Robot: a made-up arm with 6 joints. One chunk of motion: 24 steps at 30 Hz.
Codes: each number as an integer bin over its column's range. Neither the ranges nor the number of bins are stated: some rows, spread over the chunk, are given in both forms.
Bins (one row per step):
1: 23 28 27 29 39 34
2: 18 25 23 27 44 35
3: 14 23 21 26 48 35
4: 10 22 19 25 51 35
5: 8 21 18 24 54 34
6: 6 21 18 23 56 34
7: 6 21 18 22 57 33
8: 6 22 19 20 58 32
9: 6 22 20 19 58 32
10: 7 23 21 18 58 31
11: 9 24 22 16 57 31
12: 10 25 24 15 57 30
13: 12 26 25 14 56 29
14: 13 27 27 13 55 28
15: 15 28 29 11 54 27
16: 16 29 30 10 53 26
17: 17 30 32 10 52 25
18: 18 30 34 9 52 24
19: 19 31 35 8 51 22
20: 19 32 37 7 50 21
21: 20 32 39 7 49 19
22: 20 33 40 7 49 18
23: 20 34 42 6 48 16
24: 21 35 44 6 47 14
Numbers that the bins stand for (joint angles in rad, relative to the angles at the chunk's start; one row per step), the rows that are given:
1: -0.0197 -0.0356 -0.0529 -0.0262 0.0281 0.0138
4: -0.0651 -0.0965 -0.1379 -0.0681 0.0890 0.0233
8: -0.0790 -0.0965 -0.1379 -0.1205 0.1246 -0.0052
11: -0.0686 -0.0762 -0.1060 -0.1624 0.1195 -0.0148
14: -0.0546 -0.0457 -0.0529 -0.1938 0.1094 -0.0433
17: -0.0406 -0.0152 0.0003 -0.2252 0.0941 -0.0719
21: -0.0302 0.0051 0.0748 -0.2567 0.0789 -0.1290
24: -0.0267 0.0356 0.1279 -0.2671 0.0687 -0.1767
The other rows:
2: -0.0371 -0.0660 -0.0954 -0.0471 0.0535 0.0233
3: -0.0511 -0.0863 -0.1167 -0.0576 0.0738 0.0233
5: -0.0721 -0.1067 -0.1486 -0.0786 0.1043 0.0138
6: -0.0790 -0.1067 -0.1486 -0.0890 0.1144 0.0138
7: -0.0790 -0.1067 -0.1486 -0.0995 0.1195 0.0043
9: -0.0790 -0.0965 -0.1273 -0.1310 0.1246 -0.0052
10: -0.0756 -0.0863 -0.1167 -0.1414 0.1246 -0.0148
12: -0.0651 -0.0660 -0.0848 -0.1729 0.1195 -0.0243
13: -0.0581 -0.0559 -0.0741 -0.1833 0.1144 -0.0338
15: -0.0476 -0.0356 -0.0316 -0.2148 0.1043 -0.0529
16: -0.0441 -0.0254 -0.0210 -0.2252 0.0992 -0.0624
18: -0.0371 -0.0152 0.0216 -0.2357 0.0941 -0.0814
19: -0.0337 -0.0051 0.0322 -0.2462 0.0890 -0.1005
20: -0.0337 0.0051 0.0535 -0.2567 0.0840 -0.1100
22: -0.0302 0.0152 0.0854 -0.2567 0.0789 -0.1386
23: -0.0302 0.0254 0.1067 -0.2671 0.0738 -0.1576

